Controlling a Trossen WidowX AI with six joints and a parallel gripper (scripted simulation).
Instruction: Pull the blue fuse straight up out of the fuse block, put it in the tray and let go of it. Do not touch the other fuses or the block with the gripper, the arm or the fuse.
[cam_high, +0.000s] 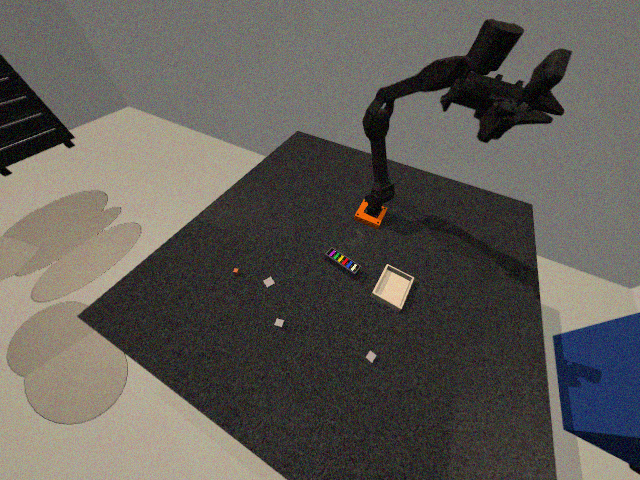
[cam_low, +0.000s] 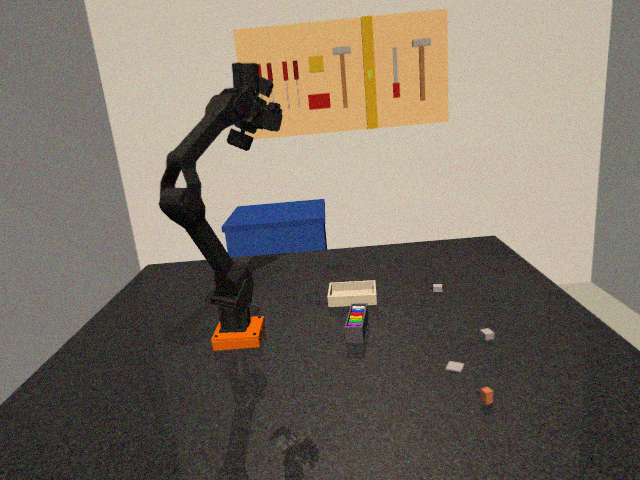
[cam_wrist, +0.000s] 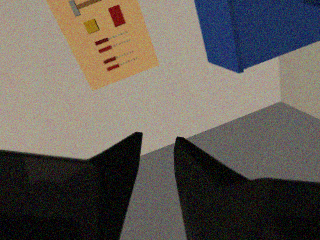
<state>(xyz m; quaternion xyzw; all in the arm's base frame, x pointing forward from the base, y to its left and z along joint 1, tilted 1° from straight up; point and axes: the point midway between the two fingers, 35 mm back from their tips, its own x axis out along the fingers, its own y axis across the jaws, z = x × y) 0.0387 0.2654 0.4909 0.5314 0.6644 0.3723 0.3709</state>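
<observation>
The blue fuse lies 260 mm ahead of my gripper tip, 270 mm to the right of it and 490 mm below it. The rest, counted from my gripper tip: red fuse (260 mm ahead, 290 mm to the right, 490 mm below); then white fuse (260 mm ahead, 250 mm to the right, 490 mm below).
</observation>
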